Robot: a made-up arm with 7 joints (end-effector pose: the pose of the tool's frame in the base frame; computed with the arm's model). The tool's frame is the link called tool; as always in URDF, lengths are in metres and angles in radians.
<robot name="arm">
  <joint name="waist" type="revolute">
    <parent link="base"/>
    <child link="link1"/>
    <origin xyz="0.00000 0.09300 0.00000" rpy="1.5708 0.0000 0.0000"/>
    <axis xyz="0 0 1"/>
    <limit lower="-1.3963" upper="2.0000" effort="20" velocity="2.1"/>
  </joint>
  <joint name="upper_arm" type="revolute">
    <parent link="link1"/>
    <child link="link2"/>
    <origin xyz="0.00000 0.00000 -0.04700" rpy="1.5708 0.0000 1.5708"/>
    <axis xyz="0 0 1"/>
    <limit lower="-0.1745" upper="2.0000" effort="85" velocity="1.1"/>
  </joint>
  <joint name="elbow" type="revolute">
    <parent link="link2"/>
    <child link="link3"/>
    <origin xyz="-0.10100 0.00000 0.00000" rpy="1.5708 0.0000 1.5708"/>
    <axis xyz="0 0 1"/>
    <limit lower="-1.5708" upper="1.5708" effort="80" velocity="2.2"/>
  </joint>
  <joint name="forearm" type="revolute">
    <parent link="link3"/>
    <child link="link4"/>
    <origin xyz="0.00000 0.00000 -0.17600" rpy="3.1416 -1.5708 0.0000"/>
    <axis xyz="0 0 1"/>
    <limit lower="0.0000" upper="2.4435" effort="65" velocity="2.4"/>
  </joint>
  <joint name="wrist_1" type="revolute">
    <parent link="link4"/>
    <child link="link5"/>
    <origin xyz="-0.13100 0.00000 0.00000" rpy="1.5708 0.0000 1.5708"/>
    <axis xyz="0 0 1"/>
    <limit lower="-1.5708" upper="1.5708" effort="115" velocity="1.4"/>
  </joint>
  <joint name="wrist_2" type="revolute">
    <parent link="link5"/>
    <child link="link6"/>
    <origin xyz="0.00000 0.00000 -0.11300" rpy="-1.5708 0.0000 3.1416"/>
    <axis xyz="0 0 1"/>
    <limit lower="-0.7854" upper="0.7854" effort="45" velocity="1.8"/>
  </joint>
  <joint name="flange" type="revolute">
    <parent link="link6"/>
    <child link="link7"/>
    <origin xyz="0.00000 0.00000 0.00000" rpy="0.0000 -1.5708 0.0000"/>
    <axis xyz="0 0 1"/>
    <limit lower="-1.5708" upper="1.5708" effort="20" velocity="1.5"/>
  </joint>
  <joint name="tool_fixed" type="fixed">
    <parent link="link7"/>
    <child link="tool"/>
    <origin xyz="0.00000 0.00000 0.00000" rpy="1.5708 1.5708 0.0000"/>
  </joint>
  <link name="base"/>
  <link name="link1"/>
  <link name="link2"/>
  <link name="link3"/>
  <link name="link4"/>
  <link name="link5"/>
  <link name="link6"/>
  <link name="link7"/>
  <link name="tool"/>
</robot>
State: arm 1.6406 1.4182 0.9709 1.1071 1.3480 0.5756 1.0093
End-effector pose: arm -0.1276 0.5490 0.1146 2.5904 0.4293 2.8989
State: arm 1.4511 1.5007 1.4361 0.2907 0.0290 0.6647 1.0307
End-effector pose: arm -0.0320 0.6544 0.0133 -2.5173 -0.2103 2.6871
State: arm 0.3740 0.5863 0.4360 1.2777 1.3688 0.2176 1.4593
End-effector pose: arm 0.2829 0.4144 -0.1413 3.0265 -0.5710 2.0524
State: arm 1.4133 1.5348 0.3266 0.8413 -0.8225 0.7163 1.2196
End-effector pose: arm -0.0150 0.5814 0.1768 0.7931 -1.1492 0.1120
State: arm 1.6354 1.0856 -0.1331 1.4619 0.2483 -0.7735 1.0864
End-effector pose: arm 0.1542 0.3935 0.2509 1.9855 0.6774 -2.3444
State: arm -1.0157 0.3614 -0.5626 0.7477 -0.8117 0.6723 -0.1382
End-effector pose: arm -0.3151 0.2184 -0.3605 -0.3537 0.5781 -1.7413
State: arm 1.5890 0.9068 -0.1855 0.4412 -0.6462 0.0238 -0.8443
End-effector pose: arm 0.3199 0.5201 0.1083 2.9714 -0.6624 -1.0905
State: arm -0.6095 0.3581 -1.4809 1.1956 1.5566 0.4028 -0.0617
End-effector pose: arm -0.2251 0.0567 -0.3580 -0.9952 0.8132 -0.3278
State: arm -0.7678 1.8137 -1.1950 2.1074 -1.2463 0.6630 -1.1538
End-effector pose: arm -0.0507 0.3347 -0.1633 1.3301 0.1636 -2.7686
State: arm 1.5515 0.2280 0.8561 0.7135 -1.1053 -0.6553 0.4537
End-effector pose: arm 0.4242 0.3618 0.0965 2.5543 -0.4786 -2.2246
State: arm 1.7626 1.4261 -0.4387 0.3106 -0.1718 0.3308 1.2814
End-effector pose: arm 0.0900 0.6394 0.0863 0.3544 -1.1596 -0.1440
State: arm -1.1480 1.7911 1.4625 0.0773 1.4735 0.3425 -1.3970
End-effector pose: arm 0.1212 0.6436 0.0523 0.6664 -1.2695 1.9800
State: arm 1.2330 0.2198 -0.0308 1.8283 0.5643 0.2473 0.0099
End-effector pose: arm 0.2775 0.1798 0.1525 3.0820 -0.3633 2.7937
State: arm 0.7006 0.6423 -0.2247 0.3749 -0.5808 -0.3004 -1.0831
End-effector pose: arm 0.3345 0.4260 -0.2615 2.3484 -0.3817 -1.1927
